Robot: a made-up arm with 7 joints.
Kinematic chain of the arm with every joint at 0, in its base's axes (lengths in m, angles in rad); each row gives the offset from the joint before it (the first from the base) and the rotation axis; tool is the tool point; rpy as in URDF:
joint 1: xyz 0 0 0.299 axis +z
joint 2: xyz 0 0 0 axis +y
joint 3: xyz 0 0 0.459 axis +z
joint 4: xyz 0.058 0 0 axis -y
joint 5: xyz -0.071 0 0.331 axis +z
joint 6: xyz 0 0 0 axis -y
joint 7: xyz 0.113 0 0 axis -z
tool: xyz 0 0 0 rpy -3.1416 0 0
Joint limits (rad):
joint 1: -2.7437..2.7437
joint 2: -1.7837..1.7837
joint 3: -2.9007..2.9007
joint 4: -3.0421..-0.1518
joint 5: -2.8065..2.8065
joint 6: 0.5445..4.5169
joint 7: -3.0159..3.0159
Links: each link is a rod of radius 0.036 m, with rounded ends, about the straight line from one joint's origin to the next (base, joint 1, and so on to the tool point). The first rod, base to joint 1, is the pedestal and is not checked.
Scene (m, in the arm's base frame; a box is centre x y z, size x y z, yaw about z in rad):
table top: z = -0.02
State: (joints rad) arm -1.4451 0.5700 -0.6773 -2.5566 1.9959 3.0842 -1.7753
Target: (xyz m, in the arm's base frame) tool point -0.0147 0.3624 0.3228
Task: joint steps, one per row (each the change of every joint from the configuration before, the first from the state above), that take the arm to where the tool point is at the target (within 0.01 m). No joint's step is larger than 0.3 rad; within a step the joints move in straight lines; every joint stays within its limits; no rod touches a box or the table.
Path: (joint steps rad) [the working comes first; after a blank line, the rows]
Joints at the target: -2.2377 -0.6767 -1.9198 -2.5480 1.8309 2.9572 -1.7753
Straight joint move there: clear.

1: -0.1585 -0.2493 -0.2485 0.0017 -0.0330 -0.0254 0.0000
2: -0.1585 -0.2494 -0.2485 0.0017 -0.0330 -0.0254 0.0000
3: -0.1585 -0.2493 -0.2485 0.0018 -0.0330 -0.0254 0.0000
4: -0.1586 -0.2493 -0.2485 0.0017 -0.0330 -0.0254 0.0000
5: -0.1585 -0.2494 -0.2485 0.0017 -0.0330 -0.0254 0.0000

